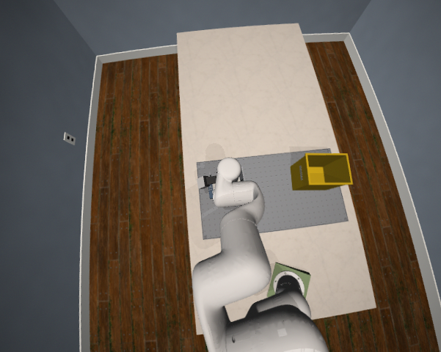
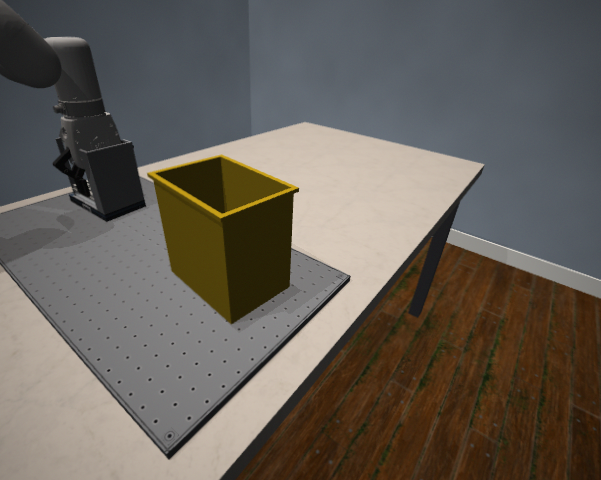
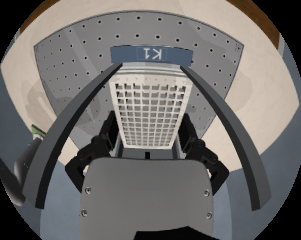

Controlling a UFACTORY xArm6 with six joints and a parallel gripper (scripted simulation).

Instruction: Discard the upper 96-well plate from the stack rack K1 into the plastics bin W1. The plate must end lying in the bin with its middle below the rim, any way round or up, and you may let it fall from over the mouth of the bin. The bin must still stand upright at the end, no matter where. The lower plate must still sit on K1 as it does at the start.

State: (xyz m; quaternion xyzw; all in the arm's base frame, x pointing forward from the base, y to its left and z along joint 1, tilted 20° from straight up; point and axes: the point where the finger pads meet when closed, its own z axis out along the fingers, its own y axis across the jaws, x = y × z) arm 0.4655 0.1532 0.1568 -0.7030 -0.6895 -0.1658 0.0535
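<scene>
My hand is 10 mm above the white 96-well plate. Round my hand: yellow plastics bin W1: 20 mm behind, 410 mm to the right, 40 mm above.
</scene>
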